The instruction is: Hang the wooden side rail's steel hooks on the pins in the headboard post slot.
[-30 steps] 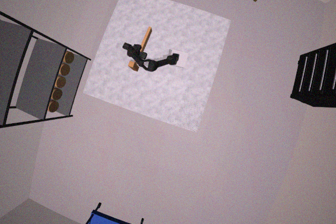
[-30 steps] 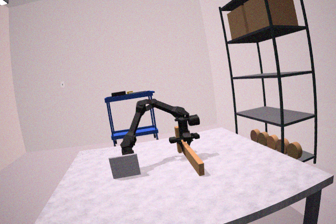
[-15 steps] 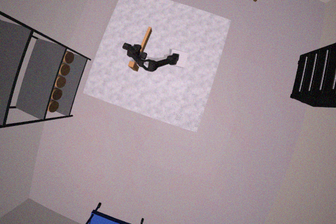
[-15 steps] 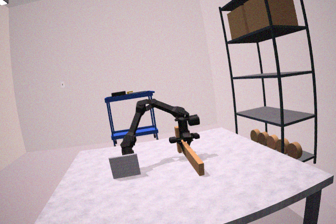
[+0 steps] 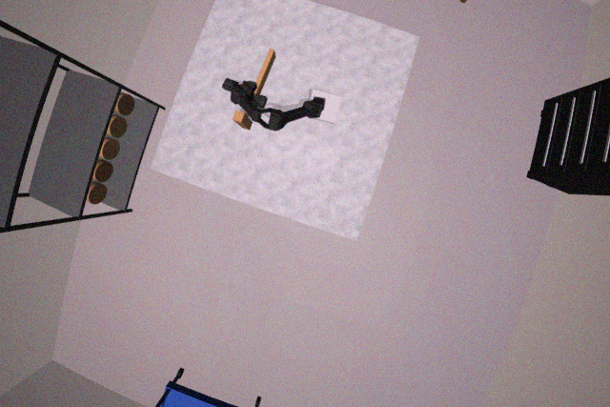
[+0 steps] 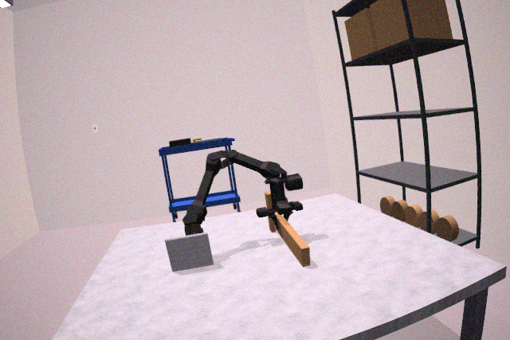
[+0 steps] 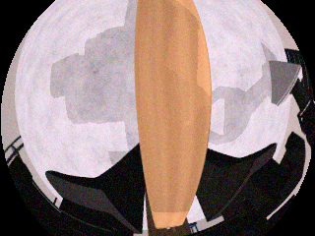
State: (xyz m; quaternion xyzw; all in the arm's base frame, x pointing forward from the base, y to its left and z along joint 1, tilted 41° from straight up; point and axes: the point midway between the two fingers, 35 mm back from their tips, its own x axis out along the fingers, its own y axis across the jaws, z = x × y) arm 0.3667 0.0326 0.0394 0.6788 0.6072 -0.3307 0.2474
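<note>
My gripper tip is 2 cm short of the headboard post, 12 cm to the right of it and 4 cm below it.
</note>
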